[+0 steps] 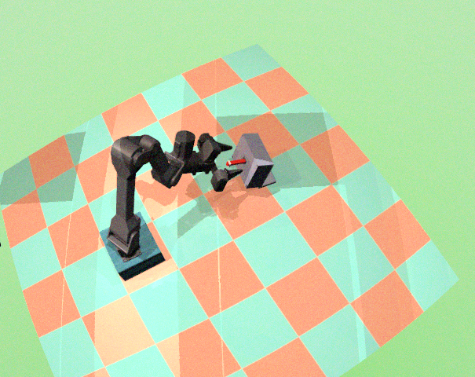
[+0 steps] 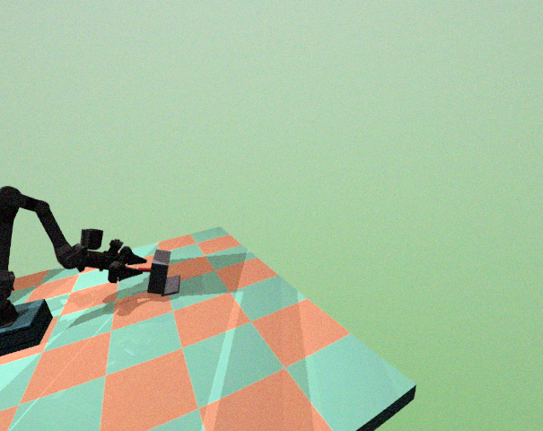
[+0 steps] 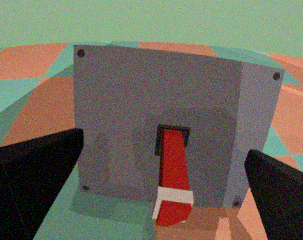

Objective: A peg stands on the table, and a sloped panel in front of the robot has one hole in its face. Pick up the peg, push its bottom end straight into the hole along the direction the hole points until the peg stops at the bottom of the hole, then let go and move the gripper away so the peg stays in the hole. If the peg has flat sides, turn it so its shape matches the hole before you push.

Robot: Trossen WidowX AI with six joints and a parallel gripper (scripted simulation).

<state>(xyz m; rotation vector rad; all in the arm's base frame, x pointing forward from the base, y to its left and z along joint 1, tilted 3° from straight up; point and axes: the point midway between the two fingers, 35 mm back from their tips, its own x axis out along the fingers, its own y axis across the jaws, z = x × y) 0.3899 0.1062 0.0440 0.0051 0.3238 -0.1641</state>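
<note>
The red peg is 10 mm behind my gripper tip and 10 mm below it. From my gripper tip the other things lie so: grey sloped panel 40 mm ahead, 10 mm to the right, 30 mm below.
</note>
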